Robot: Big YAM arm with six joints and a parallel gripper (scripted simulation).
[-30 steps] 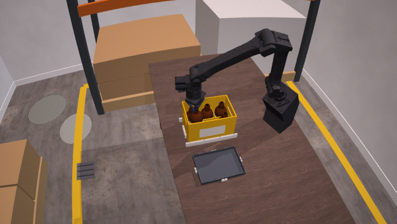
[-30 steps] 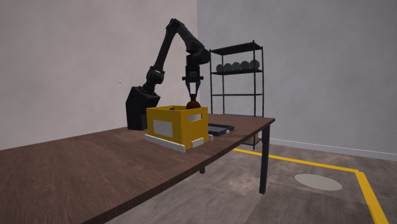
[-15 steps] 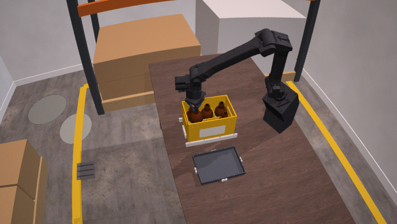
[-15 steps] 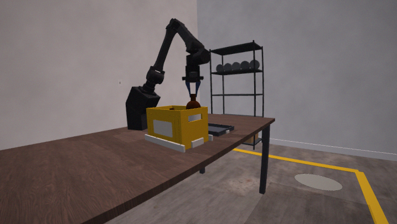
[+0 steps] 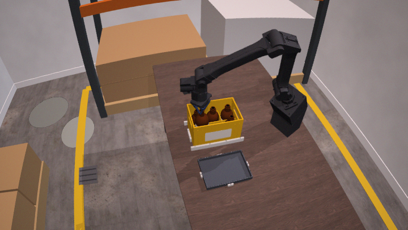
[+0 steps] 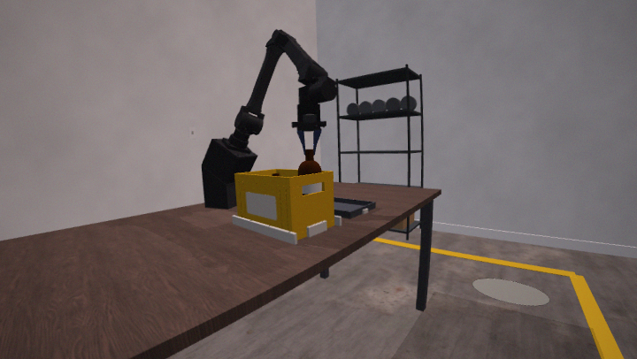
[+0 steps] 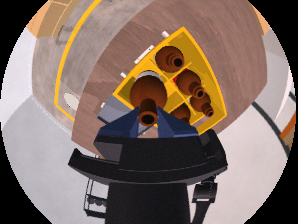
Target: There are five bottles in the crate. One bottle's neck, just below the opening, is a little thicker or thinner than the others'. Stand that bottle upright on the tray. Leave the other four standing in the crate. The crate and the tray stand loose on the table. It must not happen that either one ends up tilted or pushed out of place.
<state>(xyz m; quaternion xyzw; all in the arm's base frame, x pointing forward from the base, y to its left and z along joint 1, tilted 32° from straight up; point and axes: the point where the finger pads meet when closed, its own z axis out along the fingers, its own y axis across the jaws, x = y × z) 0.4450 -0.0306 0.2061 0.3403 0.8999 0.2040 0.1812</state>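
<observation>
Right now the glass bottle is 7 cm below my hand. From my hand the other things lie so: dark tray: 22 cm to the left, 22 cm below, 11 cm behind; then yellow crate: 15 cm below, 8 cm behind, 5 cm to the right.
</observation>
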